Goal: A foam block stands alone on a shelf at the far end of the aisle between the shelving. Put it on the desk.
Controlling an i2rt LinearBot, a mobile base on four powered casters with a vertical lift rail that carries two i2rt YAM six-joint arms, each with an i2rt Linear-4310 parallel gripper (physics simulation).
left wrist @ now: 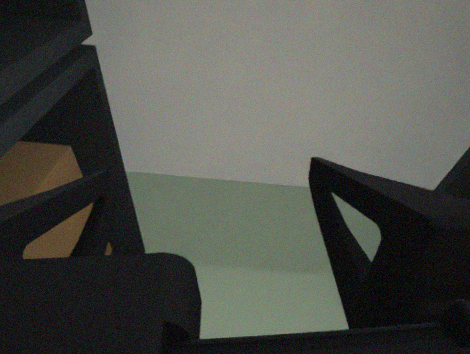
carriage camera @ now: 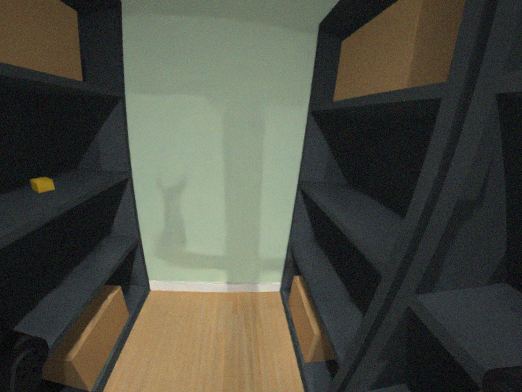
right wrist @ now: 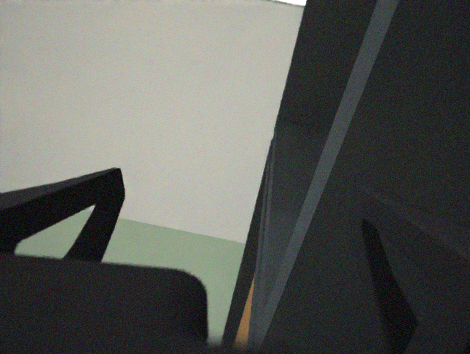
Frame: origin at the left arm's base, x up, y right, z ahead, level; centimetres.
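Seen in the pictures: left gripper, fingertip midpoint: (left wrist: 212,174); right gripper, fingertip midpoint: (right wrist: 235,189).
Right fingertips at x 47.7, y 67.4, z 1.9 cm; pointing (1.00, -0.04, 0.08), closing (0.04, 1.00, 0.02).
Observation:
Offsets run from my right fingertips to a thing's top centre. Level surfaces: height alone.
A small yellow foam block {dy -134.6, dx -33.2, dz +59.4 cm} (carriage camera: 42,184) stands alone on the middle shelf {dx -37.8 cm} (carriage camera: 75,192) of the left shelving in the carriage camera view. My left gripper (left wrist: 212,174) is open with its fingers wide apart; the wall and ceiling show between them, and it is well away from the block. My right gripper (right wrist: 235,189) is open too; its fingers are wide apart, with wall and a dark shelving upright between them. The block does not show in either wrist view. The desk does not show in these views.
Dark shelving stands on both sides of the aisle, with the right-hand unit (carriage camera: 430,175) close. Cardboard boxes stand on top shelves (carriage camera: 380,55) (carriage camera: 37,37) and low down {dy +9.0, dx -102.2, dz +81.0 cm} (carriage camera: 310,325) {dy -127.2, dx -102.2, dz +47.6 cm} (carriage camera: 95,335). A green wall (carriage camera: 200,140) closes the far end above a wooden floor {dx -136.8 cm} (carriage camera: 210,340).

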